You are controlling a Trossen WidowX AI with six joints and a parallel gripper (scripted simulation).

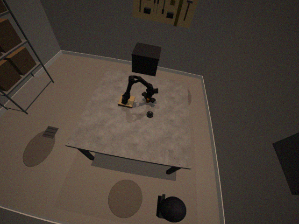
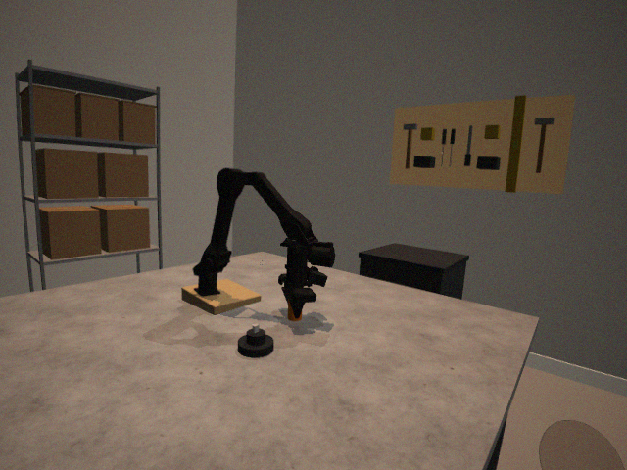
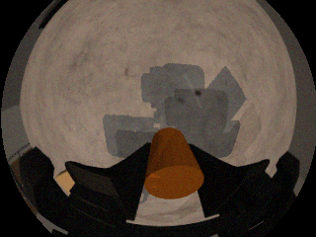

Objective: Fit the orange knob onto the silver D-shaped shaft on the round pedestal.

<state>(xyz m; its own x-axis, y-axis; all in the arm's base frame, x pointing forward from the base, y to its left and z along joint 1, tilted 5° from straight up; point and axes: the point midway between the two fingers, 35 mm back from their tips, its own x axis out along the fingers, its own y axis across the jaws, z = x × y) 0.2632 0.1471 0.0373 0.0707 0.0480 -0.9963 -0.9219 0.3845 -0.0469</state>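
Right now the orange knob is 3 cm above my gripper tip. Round my gripper tip: round black pedestal 9 cm ahead, 19 cm to the right, 2 cm above.
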